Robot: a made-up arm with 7 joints. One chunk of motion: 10 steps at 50 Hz.
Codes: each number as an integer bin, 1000 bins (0 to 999) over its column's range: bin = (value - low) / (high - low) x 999, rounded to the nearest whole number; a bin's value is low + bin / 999 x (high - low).
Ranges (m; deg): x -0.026..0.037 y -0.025..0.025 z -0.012..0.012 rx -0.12..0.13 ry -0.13..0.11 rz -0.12..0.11
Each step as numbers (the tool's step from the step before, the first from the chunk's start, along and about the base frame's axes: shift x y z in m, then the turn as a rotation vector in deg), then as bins.
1 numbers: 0.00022 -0.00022 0.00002 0.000 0.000 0.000
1 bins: 416 495 500 480 541 521
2 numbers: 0.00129 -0.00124 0.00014 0.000 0.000 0.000
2 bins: 433 475 505 480 541 521
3 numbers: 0.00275 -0.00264 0.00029 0.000 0.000 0.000
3 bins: 456 447 512 480 541 521
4 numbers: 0.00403 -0.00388 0.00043 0.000 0.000 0.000
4 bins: 476 422 517 480 541 521
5 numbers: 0.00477 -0.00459 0.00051 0.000 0.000 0.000
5 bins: 488 408 521 480 541 521
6 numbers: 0.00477 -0.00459 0.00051 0.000 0.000 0.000
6 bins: 488 408 521 480 541 521
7 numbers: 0.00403 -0.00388 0.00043 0.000 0.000 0.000
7 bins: 476 422 517 480 541 521
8 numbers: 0.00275 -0.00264 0.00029 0.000 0.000 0.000
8 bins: 456 447 512 480 541 521
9 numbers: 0.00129 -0.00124 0.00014 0.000 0.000 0.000
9 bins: 433 475 505 480 541 521
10 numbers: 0.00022 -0.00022 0.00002 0.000 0.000 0.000
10 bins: 416 495 500 480 541 521
